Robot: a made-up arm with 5 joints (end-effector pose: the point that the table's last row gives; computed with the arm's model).
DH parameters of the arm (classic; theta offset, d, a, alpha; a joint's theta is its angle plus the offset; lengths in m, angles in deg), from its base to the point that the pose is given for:
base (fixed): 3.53 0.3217 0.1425 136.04
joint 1: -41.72 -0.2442 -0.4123 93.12
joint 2: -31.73 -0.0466 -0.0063 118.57
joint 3: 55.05 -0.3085 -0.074 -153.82
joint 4: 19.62 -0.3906 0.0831 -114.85
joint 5: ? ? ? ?
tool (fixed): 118.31 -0.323 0 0
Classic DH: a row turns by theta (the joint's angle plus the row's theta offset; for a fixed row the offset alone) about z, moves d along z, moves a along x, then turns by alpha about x.
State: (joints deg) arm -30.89 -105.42 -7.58 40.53 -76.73
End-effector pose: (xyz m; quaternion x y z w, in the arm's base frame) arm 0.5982 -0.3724 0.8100 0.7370 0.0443 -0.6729 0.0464
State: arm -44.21 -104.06 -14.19 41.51 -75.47
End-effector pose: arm 0.7151 -0.2842 0.6750 0.6254 0.0863 -0.7667 0.1168
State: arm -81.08 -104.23 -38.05 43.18 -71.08
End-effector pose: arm 0.7399 -0.0513 0.2499 0.2198 0.1627 -0.9070 0.3204
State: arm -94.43 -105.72 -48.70 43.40 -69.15
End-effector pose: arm 0.6557 -0.0104 0.1297 0.0492 0.1675 -0.9033 0.3919
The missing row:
joint 5: 36.83 0 -0.3787 180
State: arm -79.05 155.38 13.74 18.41 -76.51
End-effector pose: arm 0.8904 0.0052 0.3739 -0.4422 -0.4844 0.3396 0.6742
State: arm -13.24 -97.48 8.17 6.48 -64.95
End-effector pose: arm 0.4007 -0.3026 1.1054 0.9446 0.1825 -0.2726 0.0150
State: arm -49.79 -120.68 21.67 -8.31 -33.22
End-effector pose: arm 0.6914 0.0036 1.1258 -0.6630 -0.7190 0.1093 0.1774
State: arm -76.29 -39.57 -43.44 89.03 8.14
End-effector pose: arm 0.4821 -0.4683 0.6222 0.3843 -0.5014 -0.7751 0.0149
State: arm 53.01 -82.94 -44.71 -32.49 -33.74
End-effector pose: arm -0.0119 -0.2764 0.8040 -0.9812 -0.1180 0.0362 0.1486
